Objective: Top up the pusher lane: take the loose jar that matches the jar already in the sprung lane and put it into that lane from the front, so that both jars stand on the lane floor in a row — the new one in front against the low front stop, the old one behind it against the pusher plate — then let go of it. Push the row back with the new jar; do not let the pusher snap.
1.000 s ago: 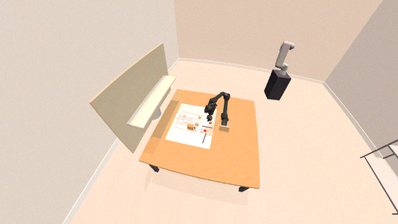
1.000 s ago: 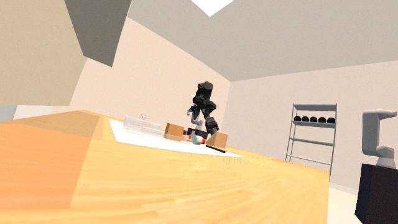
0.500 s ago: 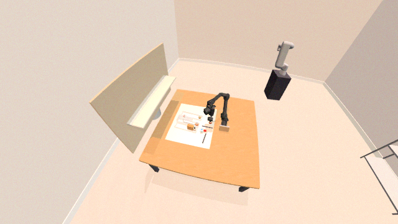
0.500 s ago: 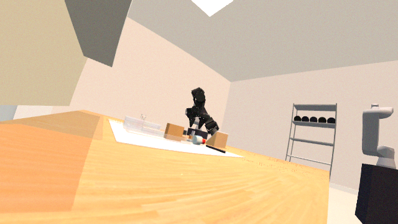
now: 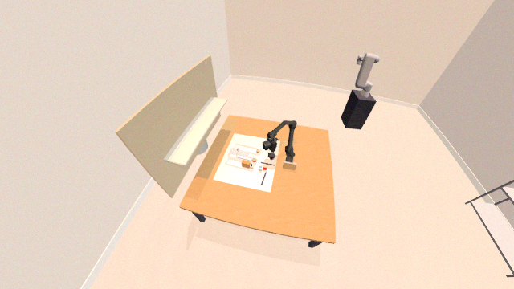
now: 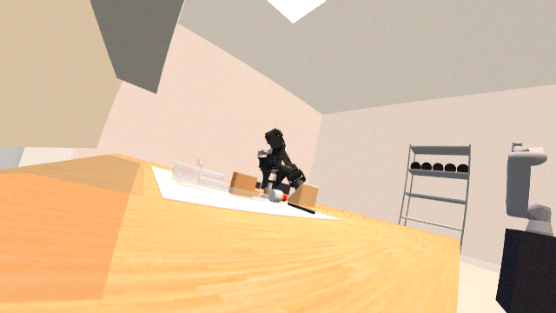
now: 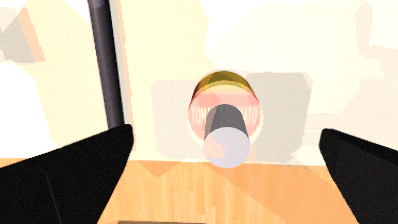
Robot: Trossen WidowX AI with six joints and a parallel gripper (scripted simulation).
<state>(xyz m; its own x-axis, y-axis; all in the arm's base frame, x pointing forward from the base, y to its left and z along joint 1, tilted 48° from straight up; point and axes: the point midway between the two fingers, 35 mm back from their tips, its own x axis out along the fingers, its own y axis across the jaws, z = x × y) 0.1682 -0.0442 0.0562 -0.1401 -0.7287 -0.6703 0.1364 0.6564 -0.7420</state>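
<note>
Now: gripper tip 24 cm short of the brown box, 12 cm to the right of it and 2 cm above it. From my gripper tip the other things lie so: sprung lane unit (31 cm ahead, 4 cm below).
</note>
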